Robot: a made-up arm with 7 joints.
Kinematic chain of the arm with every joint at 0, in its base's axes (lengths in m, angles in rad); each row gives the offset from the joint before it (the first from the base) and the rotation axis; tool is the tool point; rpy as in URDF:
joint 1: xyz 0 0 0.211 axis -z
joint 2: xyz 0 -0.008 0.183 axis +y
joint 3: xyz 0 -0.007 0.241 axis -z
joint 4: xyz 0 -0.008 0.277 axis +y
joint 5: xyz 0 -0.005 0.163 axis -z
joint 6: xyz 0 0 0.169 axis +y
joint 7: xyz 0 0 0.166 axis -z
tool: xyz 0 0 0 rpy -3.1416 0 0
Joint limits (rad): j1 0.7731..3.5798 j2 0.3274..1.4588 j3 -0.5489..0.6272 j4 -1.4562..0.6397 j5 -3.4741..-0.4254 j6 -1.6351..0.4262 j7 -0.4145..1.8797
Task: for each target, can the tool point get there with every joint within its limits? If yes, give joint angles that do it. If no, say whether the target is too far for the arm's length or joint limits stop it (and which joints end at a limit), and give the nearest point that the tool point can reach.
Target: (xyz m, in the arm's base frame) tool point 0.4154 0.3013 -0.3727
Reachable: no: joint limits stop it (at a limit: joint 1, joint 2, joint 3, joint 4, joint 6) | nearest point 0.6090 -0.3839 0.1922 | short by 0.909 m
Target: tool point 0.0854 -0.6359 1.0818
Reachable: yes | joints 1.4435 0.4533 -0.4499 0.4464 -2.2100 -0.7394 0.6371
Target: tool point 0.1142 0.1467 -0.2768
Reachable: no: joint limits stop it (at a limit: joint 1, joint 2, joint 4, joint 6) | nearest point 0.5613 -0.4378 0.1602 | short by 0.856 m
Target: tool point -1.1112 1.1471 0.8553
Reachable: no: too far | nearest point -0.7523 0.5697 0.6792 | short by 0.702 m
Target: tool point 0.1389 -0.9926 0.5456
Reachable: yes | joints 1.4182 1.3596 -0.0390 0.1215 -1.4412 0.0729 1.3084
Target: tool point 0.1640 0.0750 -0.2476
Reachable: no: joint limits stop it (at a limit: joint 1, joint 2, joint 4, joint 6) | nearest point 0.5581 -0.4413 0.1588 | short by 0.766 m
